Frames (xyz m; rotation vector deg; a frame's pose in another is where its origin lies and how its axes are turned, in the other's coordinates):
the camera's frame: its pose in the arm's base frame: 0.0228 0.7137 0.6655 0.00 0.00 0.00
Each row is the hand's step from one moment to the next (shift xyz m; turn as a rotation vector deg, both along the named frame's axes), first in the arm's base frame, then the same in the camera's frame.
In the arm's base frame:
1: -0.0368 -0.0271 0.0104 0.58 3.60 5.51
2: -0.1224 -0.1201 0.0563 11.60 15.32 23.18
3: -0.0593 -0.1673 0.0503 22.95 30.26 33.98
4: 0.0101 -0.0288 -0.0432 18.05 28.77 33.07
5: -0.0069 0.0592 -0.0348 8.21 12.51 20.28
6: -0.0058 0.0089 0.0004 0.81 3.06 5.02
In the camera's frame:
1: -0.0368 -0.0271 0.0104 0.58 3.60 5.51
2: -0.1224 -0.1201 0.0563 11.60 15.32 23.18
3: -0.0593 -0.1673 0.0503 22.95 30.26 33.98
4: 0.0101 -0.0288 -0.0432 18.05 28.77 33.07
5: -0.0069 0.0592 -0.0348 8.21 12.51 20.28
6: -0.0058 0.0089 0.0004 0.81 3.06 5.02

